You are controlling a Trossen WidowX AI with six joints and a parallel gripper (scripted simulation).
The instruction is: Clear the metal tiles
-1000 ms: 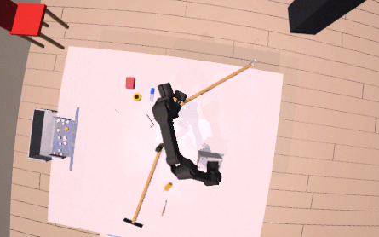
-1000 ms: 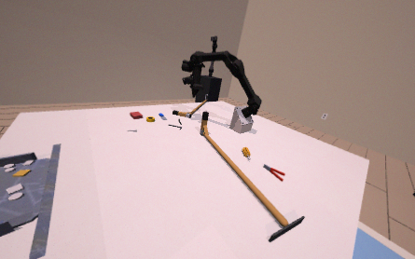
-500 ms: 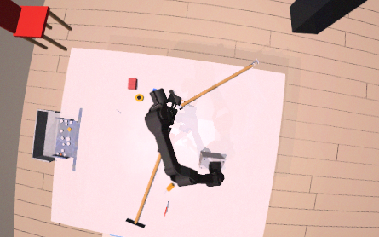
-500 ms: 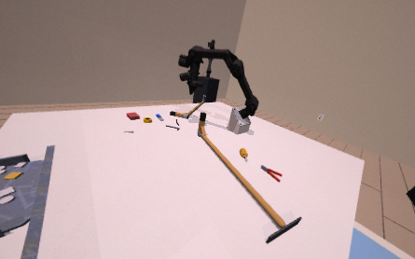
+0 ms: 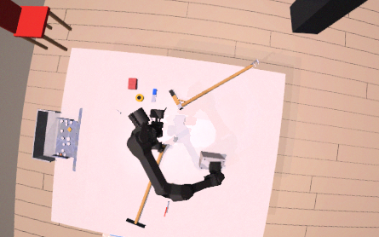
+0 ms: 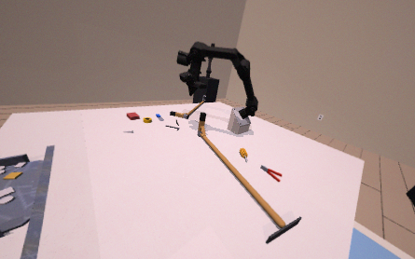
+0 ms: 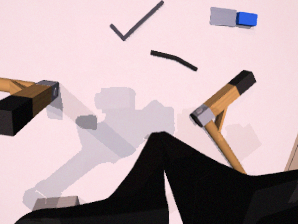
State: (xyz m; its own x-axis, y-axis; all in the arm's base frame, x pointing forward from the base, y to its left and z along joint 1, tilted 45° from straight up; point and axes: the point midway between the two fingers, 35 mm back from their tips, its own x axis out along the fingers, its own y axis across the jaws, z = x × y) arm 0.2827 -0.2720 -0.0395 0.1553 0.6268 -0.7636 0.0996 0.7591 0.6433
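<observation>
Right now the yellow tool is 420 mm to the left of my gripper tip, 190 mm below it and 20 mm behind it. From my gripper tip the other things lie so: hex key (200 mm below, 90 mm ahead, 20 mm to the right); then yellow ring (200 mm below, 190 mm to the right, 180 mm ahead); then blue-white piece (210 mm to the right, 200 mm below, 80 mm ahead).
</observation>
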